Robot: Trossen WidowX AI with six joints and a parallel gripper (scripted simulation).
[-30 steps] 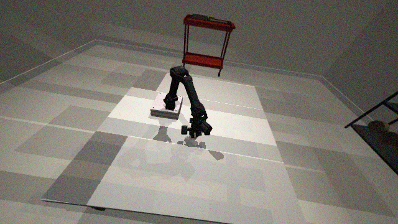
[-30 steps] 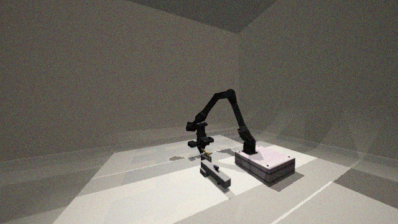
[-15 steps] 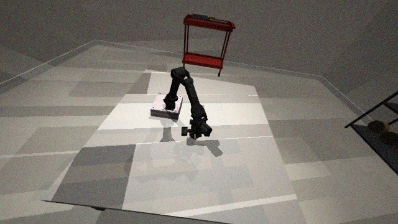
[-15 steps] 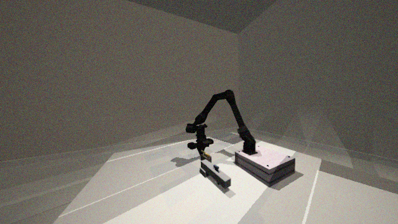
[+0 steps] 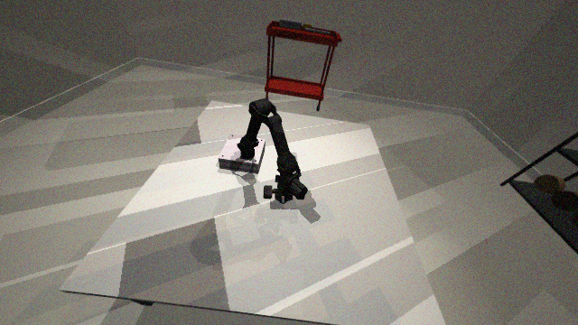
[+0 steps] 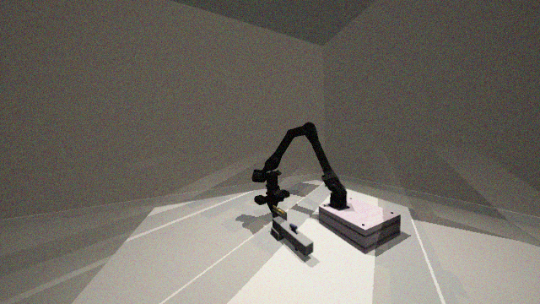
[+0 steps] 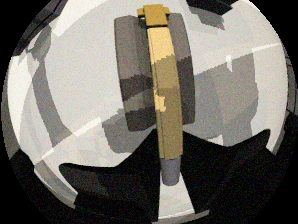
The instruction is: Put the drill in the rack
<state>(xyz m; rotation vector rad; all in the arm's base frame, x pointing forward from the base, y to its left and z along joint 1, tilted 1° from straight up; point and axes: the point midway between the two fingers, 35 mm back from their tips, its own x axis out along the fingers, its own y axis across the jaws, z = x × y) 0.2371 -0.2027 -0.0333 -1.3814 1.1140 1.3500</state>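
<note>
Right now the drill is 4 cm to the left of my gripper tip, 3 cm above it and 1 cm behind it. Round my gripper tip: small key 26 cm to the left, 4 cm above, 2 cm ahead; then rack 5 cm to the left, 1 cm behind, 1 cm above.
</note>
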